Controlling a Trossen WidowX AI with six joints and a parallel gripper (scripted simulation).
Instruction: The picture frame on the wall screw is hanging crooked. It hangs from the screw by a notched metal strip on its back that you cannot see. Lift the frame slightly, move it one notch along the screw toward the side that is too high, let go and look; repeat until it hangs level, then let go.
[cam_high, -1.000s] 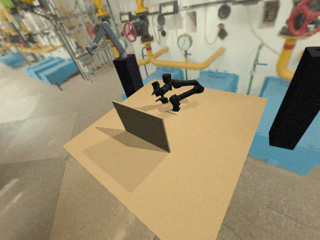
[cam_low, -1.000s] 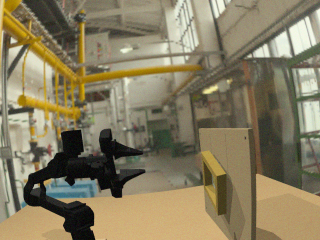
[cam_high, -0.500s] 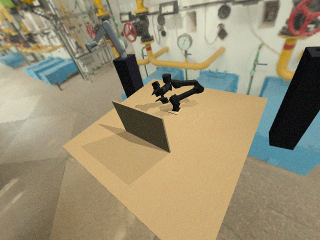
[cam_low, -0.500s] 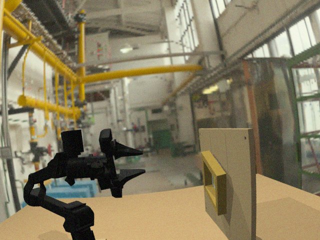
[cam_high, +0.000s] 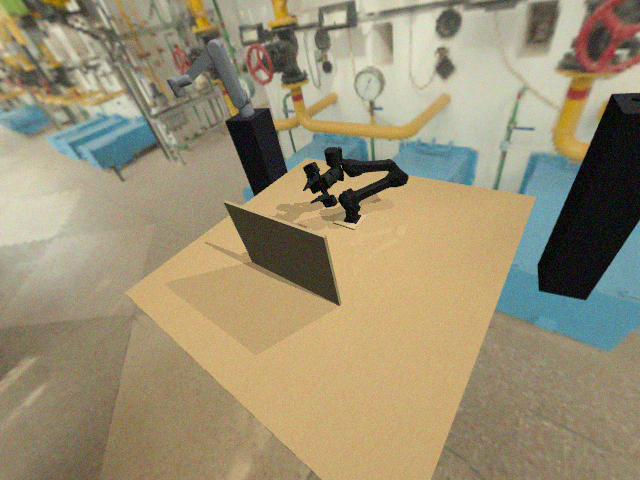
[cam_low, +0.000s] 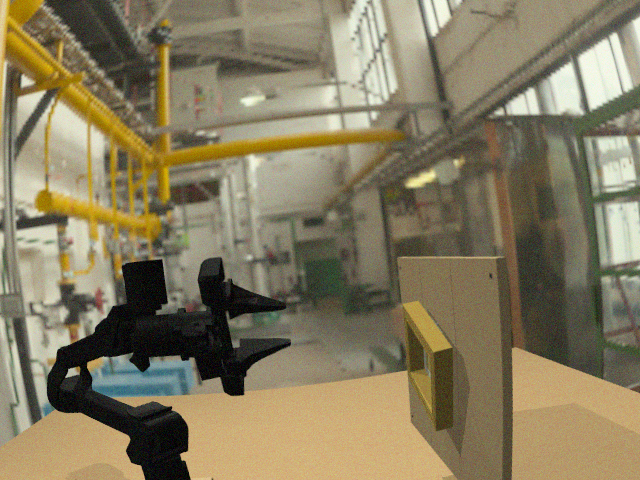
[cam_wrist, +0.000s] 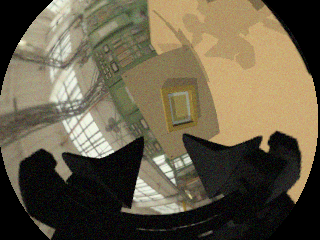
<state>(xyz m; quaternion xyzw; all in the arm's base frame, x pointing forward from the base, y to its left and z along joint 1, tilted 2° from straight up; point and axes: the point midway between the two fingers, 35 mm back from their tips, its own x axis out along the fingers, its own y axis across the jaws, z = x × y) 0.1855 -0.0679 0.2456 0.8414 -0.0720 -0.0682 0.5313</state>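
Right now the yellow picture frame is 19 cm ahead of my gripper tip, 9 cm below it and 2 cm to the right of it. Also, from my gripper tip: tan wall panel: 20 cm ahead, 10 cm below, 2 cm to the right.
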